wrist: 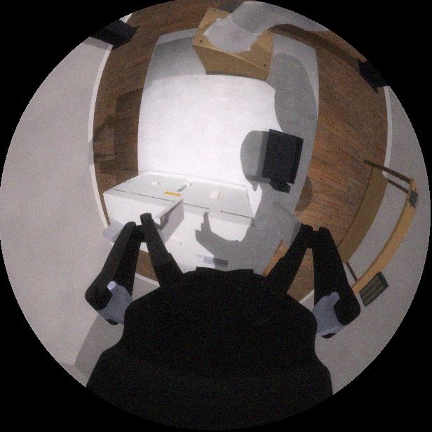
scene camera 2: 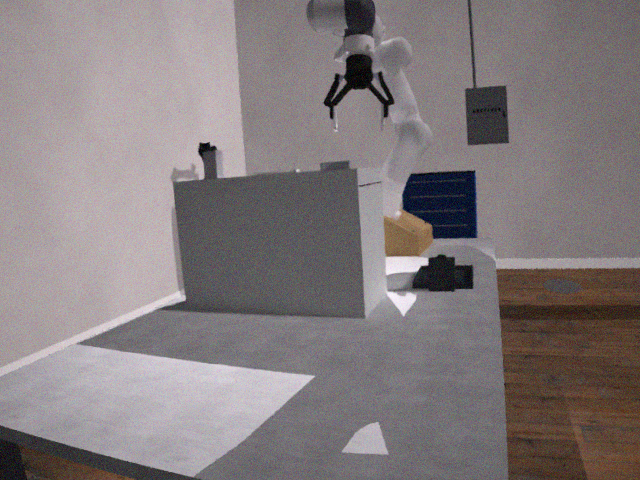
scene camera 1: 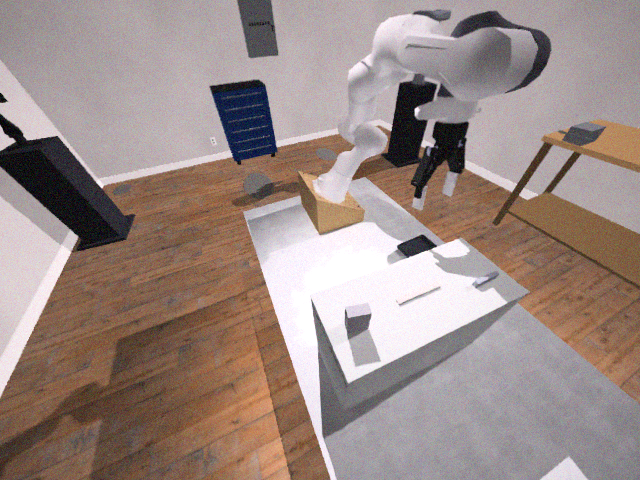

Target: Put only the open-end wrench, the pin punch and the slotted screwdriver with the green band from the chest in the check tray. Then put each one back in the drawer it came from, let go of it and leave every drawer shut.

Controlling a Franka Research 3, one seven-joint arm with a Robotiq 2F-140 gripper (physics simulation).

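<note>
The chest [scene camera 1: 403, 330] [scene camera 2: 268, 248] [wrist: 235, 232] is a pale box. Its front, with small light handles and an orange label [wrist: 172, 193], shows in the wrist view; no drawer there looks pulled out, though fingers hide part of it. The black check tray [scene camera 1: 416, 245] [wrist: 283, 156] lies beside the chest on the robot's side; no tool can be made out in it. The wrench, pin punch and green-banded screwdriver do not show. My gripper [scene camera 1: 434, 199] [scene camera 2: 359, 126] [wrist: 227, 209] is open and empty, high above the chest, fingers pointing down.
On the chest top are a grey block [scene camera 1: 357, 317] [scene camera 2: 210, 165] [wrist: 114, 230], a thin pale bar [scene camera 1: 418, 294] and a blue-grey piece [scene camera 1: 485, 280] [wrist: 216, 261]. A small black device [scene camera 2: 442, 272] [wrist: 280, 186] adjoins the tray. A wooden bench [scene camera 1: 620, 144] stands off to the side.
</note>
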